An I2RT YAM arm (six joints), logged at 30 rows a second.
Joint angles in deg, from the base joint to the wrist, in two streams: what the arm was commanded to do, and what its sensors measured. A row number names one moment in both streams.
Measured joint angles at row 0: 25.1, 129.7, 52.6, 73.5, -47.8, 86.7
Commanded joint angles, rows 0 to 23: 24.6, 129.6, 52.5, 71.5, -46.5, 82.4; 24.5, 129.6, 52.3, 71.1, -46.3, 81.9; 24.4, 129.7, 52.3, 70.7, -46.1, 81.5; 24.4, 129.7, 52.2, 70.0, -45.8, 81.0; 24.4, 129.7, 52.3, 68.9, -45.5, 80.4; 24.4, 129.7, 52.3, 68.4, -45.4, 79.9; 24.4, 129.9, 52.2, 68.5, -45.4, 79.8; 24.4, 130.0, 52.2, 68.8, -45.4, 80.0; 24.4, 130.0, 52.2, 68.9, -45.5, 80.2; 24.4, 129.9, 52.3, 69.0, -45.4, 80.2; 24.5, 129.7, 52.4, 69.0, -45.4, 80.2; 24.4, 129.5, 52.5, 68.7, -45.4, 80.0; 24.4, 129.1, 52.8, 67.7, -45.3, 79.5; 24.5, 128.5, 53.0, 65.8, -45.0, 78.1; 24.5, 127.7, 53.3, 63.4, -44.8, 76.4; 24.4, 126.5, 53.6, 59.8, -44.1, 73.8; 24.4, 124.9, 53.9, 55.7, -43.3, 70.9; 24.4, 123.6, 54.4, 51.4, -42.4, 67.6; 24.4, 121.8, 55.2, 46.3, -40.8, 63.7; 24.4, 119.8, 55.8, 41.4, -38.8, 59.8; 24.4, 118.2, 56.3, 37.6, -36.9, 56.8; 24.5, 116.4, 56.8, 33.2, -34.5, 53.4; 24.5, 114.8, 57.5, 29.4, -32.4, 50.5; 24.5, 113.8, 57.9, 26.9, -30.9, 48.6
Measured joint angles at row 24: 24.7, 118.2, 55.5, 40.8, -37.9, 60.6
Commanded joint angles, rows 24 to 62: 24.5, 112.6, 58.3, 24.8, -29.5, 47.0; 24.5, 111.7, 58.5, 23.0, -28.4, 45.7; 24.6, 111.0, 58.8, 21.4, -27.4, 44.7; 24.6, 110.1, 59.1, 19.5, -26.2, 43.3; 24.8, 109.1, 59.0, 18.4, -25.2, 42.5; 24.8, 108.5, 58.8, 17.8, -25.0, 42.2; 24.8, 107.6, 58.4, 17.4, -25.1, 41.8; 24.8, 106.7, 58.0, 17.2, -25.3, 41.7; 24.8, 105.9, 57.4, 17.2, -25.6, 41.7; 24.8, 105.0, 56.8, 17.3, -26.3, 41.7; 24.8, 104.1, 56.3, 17.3, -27.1, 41.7; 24.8, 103.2, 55.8, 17.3, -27.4, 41.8; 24.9, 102.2, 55.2, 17.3, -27.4, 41.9; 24.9, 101.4, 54.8, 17.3, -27.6, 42.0; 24.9, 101.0, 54.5, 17.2, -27.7, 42.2; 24.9, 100.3, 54.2, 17.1, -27.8, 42.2; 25.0, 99.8, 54.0, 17.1, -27.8, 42.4; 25.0, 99.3, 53.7, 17.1, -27.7, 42.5; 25.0, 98.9, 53.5, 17.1, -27.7, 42.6; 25.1, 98.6, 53.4, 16.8, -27.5, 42.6; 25.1, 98.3, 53.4, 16.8, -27.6, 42.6; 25.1, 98.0, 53.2, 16.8, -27.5, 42.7; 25.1, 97.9, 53.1, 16.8, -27.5, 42.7; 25.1, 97.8, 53.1, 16.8, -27.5, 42.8; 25.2, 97.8, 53.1, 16.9, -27.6, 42.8; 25.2, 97.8, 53.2, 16.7, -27.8, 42.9; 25.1, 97.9, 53.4, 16.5, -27.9, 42.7; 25.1, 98.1, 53.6, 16.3, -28.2, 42.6; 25.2, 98.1, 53.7, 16.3, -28.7, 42.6; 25.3, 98.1, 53.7, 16.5, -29.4, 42.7; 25.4, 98.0, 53.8, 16.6, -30.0, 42.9; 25.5, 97.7, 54.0, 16.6, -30.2, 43.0; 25.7, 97.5, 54.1, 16.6, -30.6, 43.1; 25.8, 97.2, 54.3, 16.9, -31.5, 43.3; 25.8, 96.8, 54.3, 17.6, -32.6, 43.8; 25.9, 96.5, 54.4, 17.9, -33.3, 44.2; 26.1, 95.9, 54.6, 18.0, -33.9, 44.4; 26.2, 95.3, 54.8, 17.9, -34.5, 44.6; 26.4, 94.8, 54.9, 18.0, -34.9, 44.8
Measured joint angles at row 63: 25.8, 98.3, 53.8, 16.8, -32.0, 44.1
